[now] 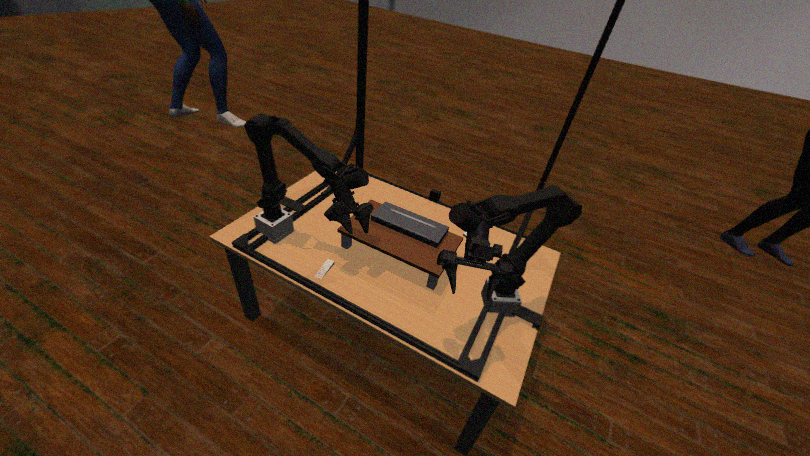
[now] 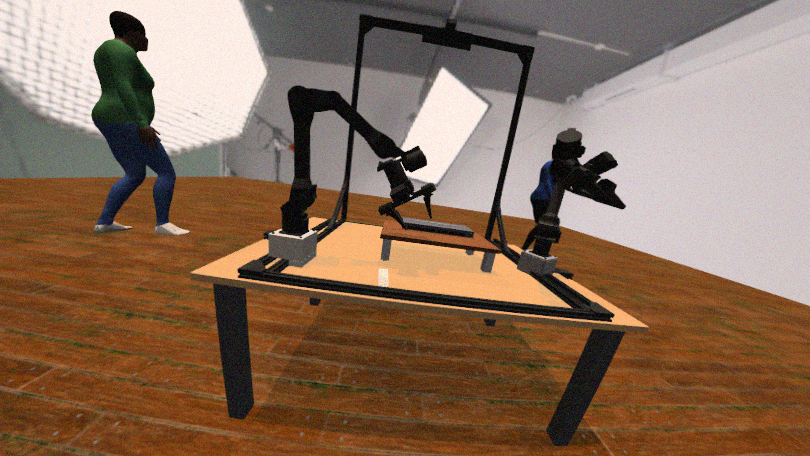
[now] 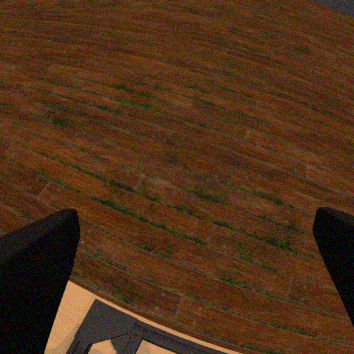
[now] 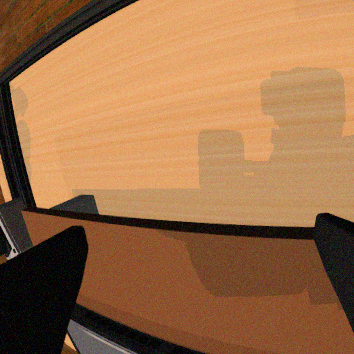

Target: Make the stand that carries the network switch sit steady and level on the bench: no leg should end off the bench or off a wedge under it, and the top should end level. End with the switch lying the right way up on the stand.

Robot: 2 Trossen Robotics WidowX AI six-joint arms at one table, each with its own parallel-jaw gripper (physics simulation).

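Frame: origin at the left arm's base, x back, y right, z up, level; metres.
Where they show: left gripper, fingertip midpoint: point(image 1: 471, 297) point(image 2: 617, 205) point(image 3: 201, 222); right gripper, fingertip midpoint: point(image 1: 359, 233) point(image 2: 418, 224) point(image 4: 202, 233); left arm's base, origin of the base link: point(image 1: 503, 289) point(image 2: 539, 254) point(image 4: 1, 238); right arm's base, origin of the base link: point(image 1: 272, 215) point(image 2: 294, 232).
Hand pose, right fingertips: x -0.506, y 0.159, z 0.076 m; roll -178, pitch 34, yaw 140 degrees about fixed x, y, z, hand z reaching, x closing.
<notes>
Each offset is from my right fingertips to the top centre of the thing. Level surfaces: height alone.
A brown stand point(image 1: 396, 242) point(image 2: 436, 237) point(image 4: 150, 260) on grey legs stands on the bench. Its two near legs touch the bench; the far legs are mostly hidden, and I cannot tell whether the top is level. The network switch {dx +0.189, dy +0.127, dz -0.031 m} point(image 1: 403, 220) point(image 2: 436, 226) point(image 4: 95, 342), a flat grey box with a pale stripe, lies flat on the far part of the top. My right gripper point(image 1: 357, 231) point(image 2: 416, 222) point(image 4: 202, 233) is open and empty above the stand's left end. My left gripper point(image 1: 469, 292) point(image 2: 619, 184) point(image 3: 201, 222) is open and empty, up to the right of the stand. I cannot make out a wedge.
A small white piece {dx -0.120, dy -0.033, dz -0.146 m} point(image 1: 324, 268) point(image 2: 383, 277) lies on the bench {dz -0.158 m} point(image 1: 391, 294) point(image 2: 334, 273) in front of the stand. Black rails point(image 1: 362, 310) point(image 2: 419, 295) run along the front and sides. A black frame point(image 1: 361, 84) point(image 2: 512, 135) rises at the back. People stand beyond the bench.
</notes>
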